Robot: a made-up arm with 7 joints. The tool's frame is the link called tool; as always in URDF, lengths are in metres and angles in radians. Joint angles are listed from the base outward.
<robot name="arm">
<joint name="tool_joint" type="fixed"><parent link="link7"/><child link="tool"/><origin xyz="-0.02 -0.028 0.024" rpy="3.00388 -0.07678 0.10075"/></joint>
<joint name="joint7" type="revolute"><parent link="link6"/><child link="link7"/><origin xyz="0.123 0.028 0.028" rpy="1.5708 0 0"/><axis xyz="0 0 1"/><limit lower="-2.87" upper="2.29"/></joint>
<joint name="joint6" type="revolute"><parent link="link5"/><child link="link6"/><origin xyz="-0.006 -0.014 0.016" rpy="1.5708 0 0"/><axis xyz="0 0 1"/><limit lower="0.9" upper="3.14"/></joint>
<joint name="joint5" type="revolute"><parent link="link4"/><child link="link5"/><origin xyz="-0.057 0.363 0.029" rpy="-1.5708 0 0"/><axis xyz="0 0 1"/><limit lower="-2.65" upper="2.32"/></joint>
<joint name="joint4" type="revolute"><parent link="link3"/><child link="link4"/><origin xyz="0.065 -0.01 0.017" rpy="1.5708 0 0"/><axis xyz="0 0 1"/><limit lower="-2.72" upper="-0.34"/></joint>
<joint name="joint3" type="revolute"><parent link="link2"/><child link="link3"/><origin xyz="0.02 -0.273 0.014" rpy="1.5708 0 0"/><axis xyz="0 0 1"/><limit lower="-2.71" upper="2.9"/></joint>
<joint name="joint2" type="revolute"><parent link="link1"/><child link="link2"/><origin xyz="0.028 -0.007 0.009" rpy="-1.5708 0 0"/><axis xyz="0 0 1"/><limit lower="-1.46" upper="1.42"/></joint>
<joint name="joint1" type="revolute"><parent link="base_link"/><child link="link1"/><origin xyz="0.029 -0.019 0.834"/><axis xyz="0 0 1"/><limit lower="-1.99" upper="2.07"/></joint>
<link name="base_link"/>
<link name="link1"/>
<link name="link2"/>
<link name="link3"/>
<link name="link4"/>
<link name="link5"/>
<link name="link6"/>
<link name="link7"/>
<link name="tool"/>
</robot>
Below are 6 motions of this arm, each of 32 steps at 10 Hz.
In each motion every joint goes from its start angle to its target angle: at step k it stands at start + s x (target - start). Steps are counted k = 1, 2, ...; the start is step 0. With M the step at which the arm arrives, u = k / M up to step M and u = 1 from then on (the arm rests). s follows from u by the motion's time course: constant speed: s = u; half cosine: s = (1 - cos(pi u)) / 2; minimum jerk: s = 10 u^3 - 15 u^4 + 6 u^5.
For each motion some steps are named. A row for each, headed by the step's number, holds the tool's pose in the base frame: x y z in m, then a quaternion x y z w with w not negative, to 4 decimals.
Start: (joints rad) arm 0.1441 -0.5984 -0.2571 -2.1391 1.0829 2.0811 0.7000
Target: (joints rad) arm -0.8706 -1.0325 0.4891 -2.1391 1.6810 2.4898 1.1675
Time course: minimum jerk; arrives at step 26
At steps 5, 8, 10, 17, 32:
5: 0.4270 -0.1948 1.2155 0.5811 0.0427 -0.4466 0.6790
8: 0.3951 -0.2046 1.2408 0.6095 0.0122 -0.4698 0.6385
10: 0.3640 -0.2083 1.2627 0.6334 -0.0167 -0.4894 0.5992
17: 0.2644 -0.1715 1.3151 0.6951 -0.1244 -0.5519 0.4436
32: 0.2459 -0.1379 1.3152 0.7064 -0.1706 -0.5784 0.3705

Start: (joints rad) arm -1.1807 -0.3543 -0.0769 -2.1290 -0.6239 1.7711 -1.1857
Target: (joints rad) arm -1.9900 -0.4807 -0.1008 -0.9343 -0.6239 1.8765 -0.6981
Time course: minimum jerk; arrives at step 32
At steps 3, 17, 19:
3: 0.1196 -0.4990 1.1588 -0.1794 0.3018 -0.0081 0.9363
17: -0.0830 -0.3369 1.4676 -0.4709 0.2234 -0.4311 0.7366
19: -0.0998 -0.2695 1.5143 -0.5254 0.2098 -0.4942 0.6601

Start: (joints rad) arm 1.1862 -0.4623 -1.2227 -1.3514 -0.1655 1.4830 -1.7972
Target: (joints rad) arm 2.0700 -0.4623 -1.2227 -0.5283 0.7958 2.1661 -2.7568
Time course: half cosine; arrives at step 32
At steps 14, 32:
14: 0.4740 -0.2202 1.4117 -0.1902 -0.5430 0.7342 0.3604
32: 0.4393 -0.1741 1.4899 0.2773 0.8690 -0.4076 0.0418

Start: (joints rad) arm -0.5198 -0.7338 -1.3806 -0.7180 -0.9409 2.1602 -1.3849
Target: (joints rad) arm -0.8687 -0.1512 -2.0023 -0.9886 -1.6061 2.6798 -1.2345
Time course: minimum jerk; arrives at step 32
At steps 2, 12, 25, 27, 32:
2: -0.4614 -0.0283 1.4104 -0.5903 0.2530 -0.5103 0.5719
12: -0.4009 -0.0554 1.4444 -0.5248 0.4641 -0.4775 0.5302
25: -0.3239 -0.1233 1.4364 -0.2530 0.8236 -0.2669 0.4319
27: -0.3219 -0.1250 1.4329 -0.2298 0.8379 -0.2494 0.4277
32: -0.3206 -0.1260 1.4304 -0.2137 0.8470 -0.2374 0.4250

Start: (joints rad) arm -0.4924 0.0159 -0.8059 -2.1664 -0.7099 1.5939 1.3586
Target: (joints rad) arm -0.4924 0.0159 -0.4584 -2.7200 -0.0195 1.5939 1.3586
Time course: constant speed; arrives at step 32
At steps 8, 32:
8: 0.2092 -0.5258 0.8326 -0.2777 0.3779 -0.8394 0.2747
32: 0.2274 -0.3467 0.6781 -0.1355 0.5840 -0.7514 0.2755

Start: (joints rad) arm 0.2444 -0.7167 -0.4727 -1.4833 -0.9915 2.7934 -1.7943
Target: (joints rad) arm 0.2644 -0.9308 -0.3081 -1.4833 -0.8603 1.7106 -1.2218
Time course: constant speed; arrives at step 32
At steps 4, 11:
4: 0.0987 -0.2037 1.5050 -0.8307 -0.1847 0.3396 0.4005
11: 0.0891 -0.2102 1.5116 -0.7704 -0.2168 0.3206 0.5066

